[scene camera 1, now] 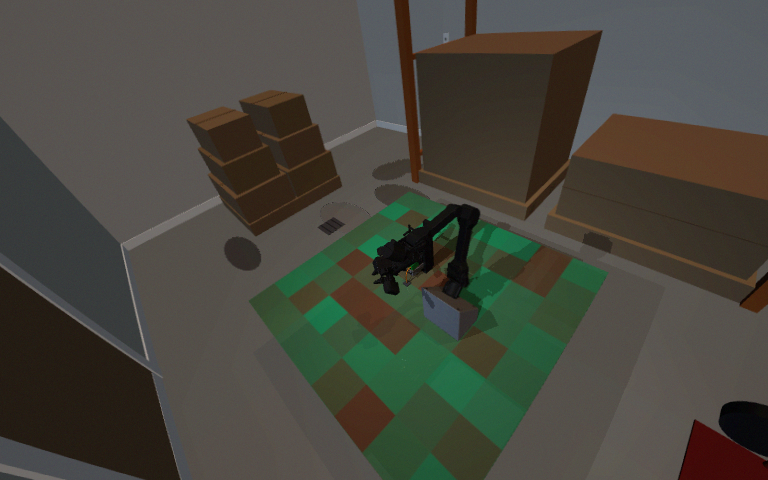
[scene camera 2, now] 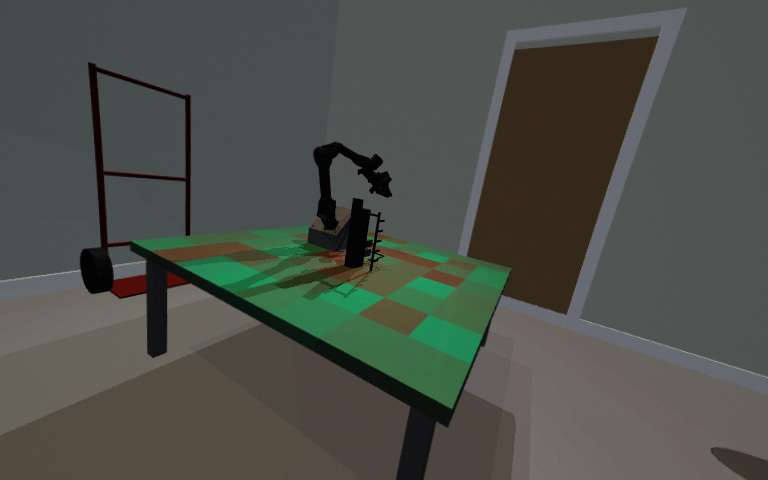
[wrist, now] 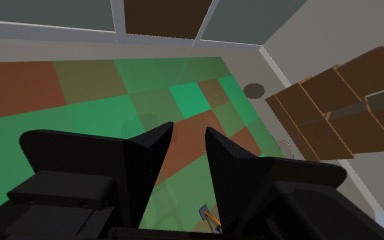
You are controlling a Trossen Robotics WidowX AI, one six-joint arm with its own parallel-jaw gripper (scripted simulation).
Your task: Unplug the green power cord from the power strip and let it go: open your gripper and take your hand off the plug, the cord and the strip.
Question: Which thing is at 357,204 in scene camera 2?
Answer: A tall black block.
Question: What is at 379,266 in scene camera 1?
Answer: The gripper.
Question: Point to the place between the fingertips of the gripper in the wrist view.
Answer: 189,128
